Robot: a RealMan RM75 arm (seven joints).
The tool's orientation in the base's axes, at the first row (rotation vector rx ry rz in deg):
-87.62 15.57 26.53
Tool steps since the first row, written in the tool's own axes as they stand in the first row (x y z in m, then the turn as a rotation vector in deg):
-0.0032 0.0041 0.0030 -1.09 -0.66 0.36
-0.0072 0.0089 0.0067 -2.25 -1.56 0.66
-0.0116 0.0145 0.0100 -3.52 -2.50 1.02
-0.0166 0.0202 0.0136 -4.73 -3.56 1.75
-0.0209 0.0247 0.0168 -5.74 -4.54 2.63
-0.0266 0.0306 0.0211 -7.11 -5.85 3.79
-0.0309 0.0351 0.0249 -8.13 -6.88 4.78
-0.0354 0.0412 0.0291 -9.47 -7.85 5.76
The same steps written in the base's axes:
-0.0050 0.0025 -0.0021 -0.71 0.24 1.09
-0.0112 0.0056 -0.0045 -1.36 0.42 2.43
-0.0180 0.0082 -0.0074 -2.10 0.64 3.85
-0.0254 0.0111 -0.0101 -2.78 1.25 5.37
-0.0316 0.0137 -0.0120 -3.33 2.02 6.73
-0.0398 0.0171 -0.0146 -4.09 3.03 8.56
-0.0461 0.0203 -0.0165 -4.64 3.92 9.97
-0.0533 0.0238 -0.0198 -5.50 4.75 11.47

